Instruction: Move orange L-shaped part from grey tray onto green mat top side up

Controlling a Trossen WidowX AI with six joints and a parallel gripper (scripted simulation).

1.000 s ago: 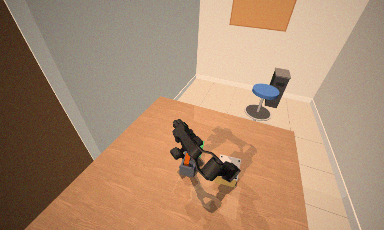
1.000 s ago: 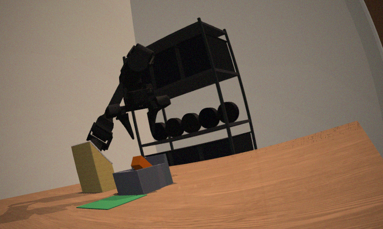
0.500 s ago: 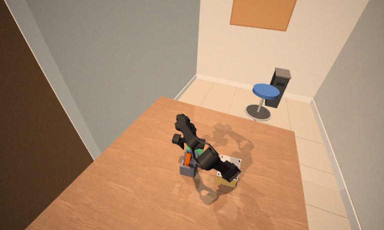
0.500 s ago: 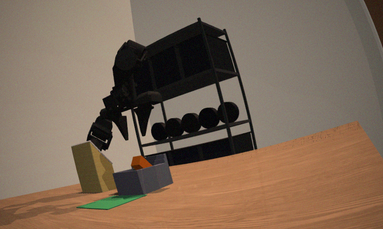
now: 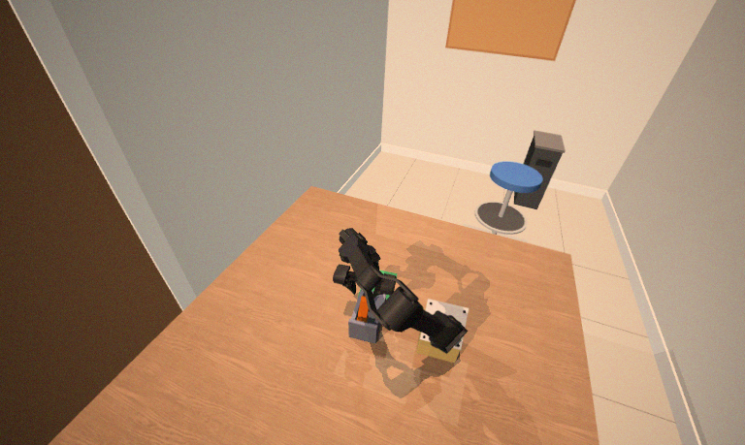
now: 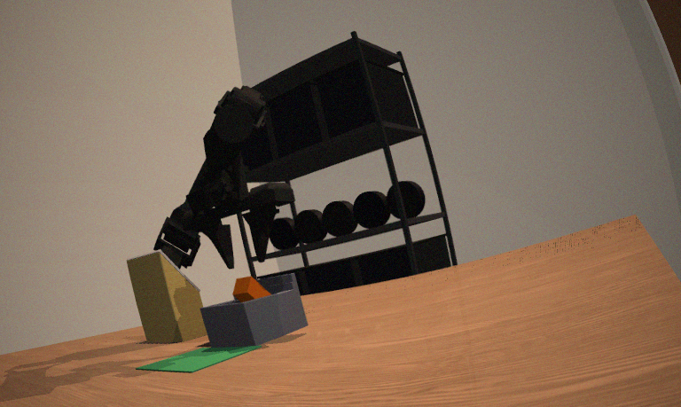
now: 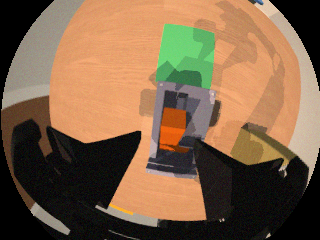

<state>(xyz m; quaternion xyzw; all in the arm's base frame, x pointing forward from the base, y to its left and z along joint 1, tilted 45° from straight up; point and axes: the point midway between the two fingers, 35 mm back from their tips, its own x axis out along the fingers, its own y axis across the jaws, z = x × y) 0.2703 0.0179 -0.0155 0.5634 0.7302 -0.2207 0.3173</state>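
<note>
Now: gripper tip 70 mm above the orange L-shaped part, 30 mm to the right of it and 30 mm past it. Also, from my gripper tip: green mat (140 mm to the right, 130 mm below, 10 mm ahead).
</note>
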